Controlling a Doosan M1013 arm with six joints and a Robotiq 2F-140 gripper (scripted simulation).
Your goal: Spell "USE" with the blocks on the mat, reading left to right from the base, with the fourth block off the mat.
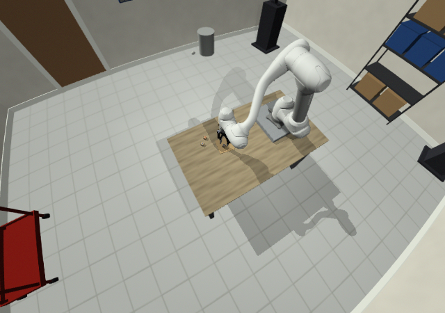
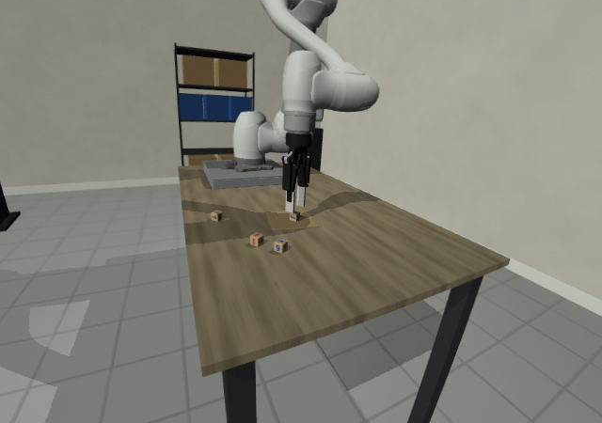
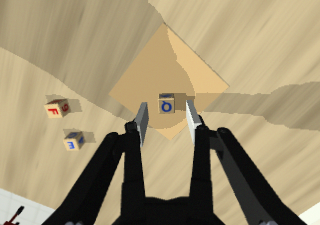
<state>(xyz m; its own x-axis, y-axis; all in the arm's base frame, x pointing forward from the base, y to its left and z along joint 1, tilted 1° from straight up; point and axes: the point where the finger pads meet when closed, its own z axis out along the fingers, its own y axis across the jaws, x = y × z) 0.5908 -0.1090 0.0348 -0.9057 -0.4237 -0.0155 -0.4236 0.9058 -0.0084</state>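
The tan mat lies 2 cm behind my hand, 1 cm to the right of it and 7 cm below it.
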